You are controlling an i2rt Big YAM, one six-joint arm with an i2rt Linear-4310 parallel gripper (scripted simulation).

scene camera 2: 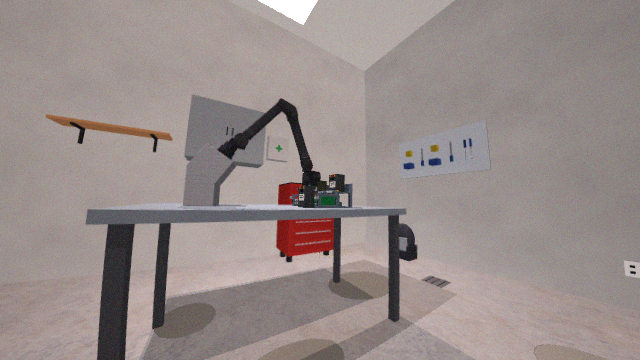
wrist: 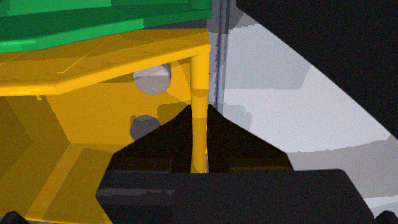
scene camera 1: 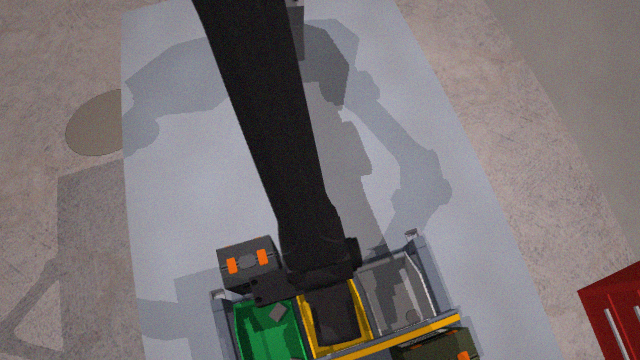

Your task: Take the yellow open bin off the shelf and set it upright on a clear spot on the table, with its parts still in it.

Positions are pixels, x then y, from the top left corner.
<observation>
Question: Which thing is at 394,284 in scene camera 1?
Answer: A grey bin.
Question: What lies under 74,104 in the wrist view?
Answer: A yellow open bin.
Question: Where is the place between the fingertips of my gripper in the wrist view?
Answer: At 199,112
</observation>
